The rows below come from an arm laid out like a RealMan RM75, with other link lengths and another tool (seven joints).
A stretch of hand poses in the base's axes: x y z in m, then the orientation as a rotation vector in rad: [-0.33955 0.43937 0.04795 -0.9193 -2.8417 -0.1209]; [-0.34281 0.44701 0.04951 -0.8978 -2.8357 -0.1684]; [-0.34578 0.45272 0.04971 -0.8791 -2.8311 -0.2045]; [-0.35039 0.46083 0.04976 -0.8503 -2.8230 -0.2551]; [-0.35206 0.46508 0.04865 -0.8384 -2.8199 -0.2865]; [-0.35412 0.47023 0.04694 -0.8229 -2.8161 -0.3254]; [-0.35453 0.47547 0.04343 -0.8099 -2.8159 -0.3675]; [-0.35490 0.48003 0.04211 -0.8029 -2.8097 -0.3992]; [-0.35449 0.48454 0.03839 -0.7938 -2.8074 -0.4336]
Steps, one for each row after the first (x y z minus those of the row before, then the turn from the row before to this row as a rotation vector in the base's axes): [-0.00326 0.00764 0.00156 0.0343 -0.0010 0.0104]; [-0.00297 0.00571 0.00020 0.0264 -0.0008 0.0094]; [-0.00461 0.00811 0.00005 0.0378 0.0001 0.0147]; [-0.00167 0.00425 -0.00111 0.0219 -0.0034 0.0054]; [-0.00206 0.00515 -0.00171 0.0272 -0.0046 0.0071]; [-0.00041 0.00524 -0.00351 0.0275 -0.0099 0.0055]; [-0.00037 0.00456 -0.00132 0.0222 -0.0027 0.0018]; [0.00041 0.00451 -0.00372 0.0228 -0.0072 0.0031]
